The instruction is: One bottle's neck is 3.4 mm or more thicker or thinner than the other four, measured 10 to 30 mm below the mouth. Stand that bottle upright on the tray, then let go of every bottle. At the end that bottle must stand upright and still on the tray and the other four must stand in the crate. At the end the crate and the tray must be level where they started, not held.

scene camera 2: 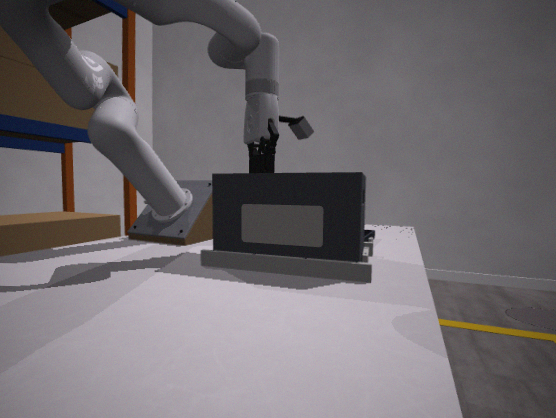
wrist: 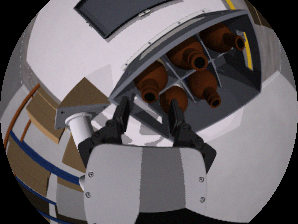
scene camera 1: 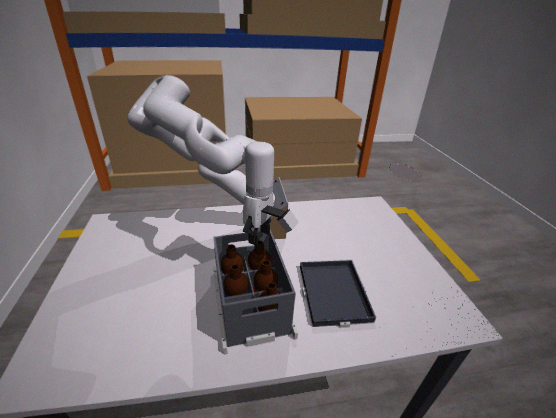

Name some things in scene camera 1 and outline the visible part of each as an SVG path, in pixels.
My gripper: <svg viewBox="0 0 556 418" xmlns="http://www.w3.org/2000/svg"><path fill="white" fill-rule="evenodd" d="M246 192L243 205L243 224L245 224L243 232L248 234L250 244L258 246L258 227L260 227L261 232L270 234L269 223L271 223L271 216L278 217L277 221L286 233L292 231L299 223L290 209L284 211L274 207L273 192L265 197L251 196Z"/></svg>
A dark grey crate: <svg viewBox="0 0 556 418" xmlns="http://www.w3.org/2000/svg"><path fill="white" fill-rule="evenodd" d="M271 229L269 235L258 231L257 235L258 240L263 241L264 249L270 254L271 268L278 275L278 289L276 290L281 294L259 297L264 291L254 293L254 275L258 270L248 270L248 256L255 249L255 245L236 247L236 253L240 254L244 261L244 272L242 273L248 278L249 294L224 298L223 282L228 274L221 275L221 259L226 254L228 243L247 241L248 234L239 233L213 237L227 347L246 344L247 337L272 332L275 333L275 337L292 334L296 292ZM278 303L277 309L261 312L258 310L260 306Z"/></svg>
A dark tray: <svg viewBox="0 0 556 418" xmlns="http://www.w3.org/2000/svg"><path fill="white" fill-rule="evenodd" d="M300 262L300 270L306 289L306 298L313 327L339 325L340 322L350 322L350 324L375 322L375 313L352 260Z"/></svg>
